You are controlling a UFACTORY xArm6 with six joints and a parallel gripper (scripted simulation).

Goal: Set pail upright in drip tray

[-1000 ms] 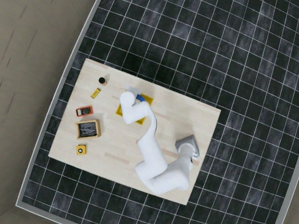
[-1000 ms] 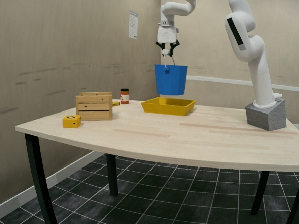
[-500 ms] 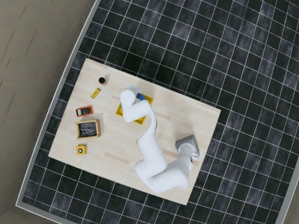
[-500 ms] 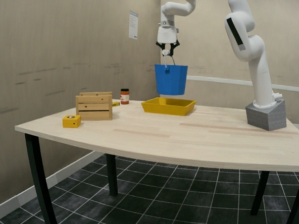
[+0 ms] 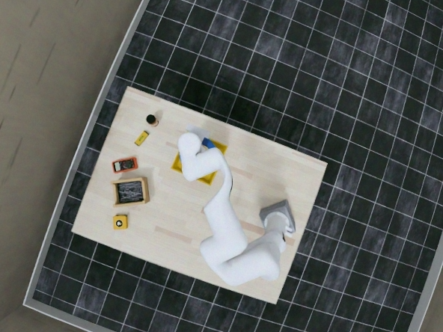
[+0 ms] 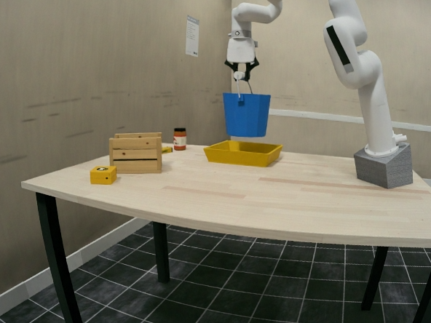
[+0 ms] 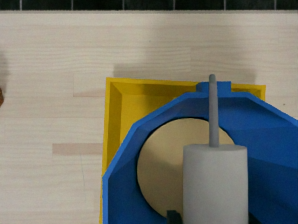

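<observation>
The wire handle lies 10 mm behind my hand and 30 mm below it. Also, from my hand: blue pail 10 mm behind, 90 mm below; jar 300 mm ahead, 50 mm to the right, 260 mm below; yellow drip tray 20 mm behind, 290 mm below.
</observation>
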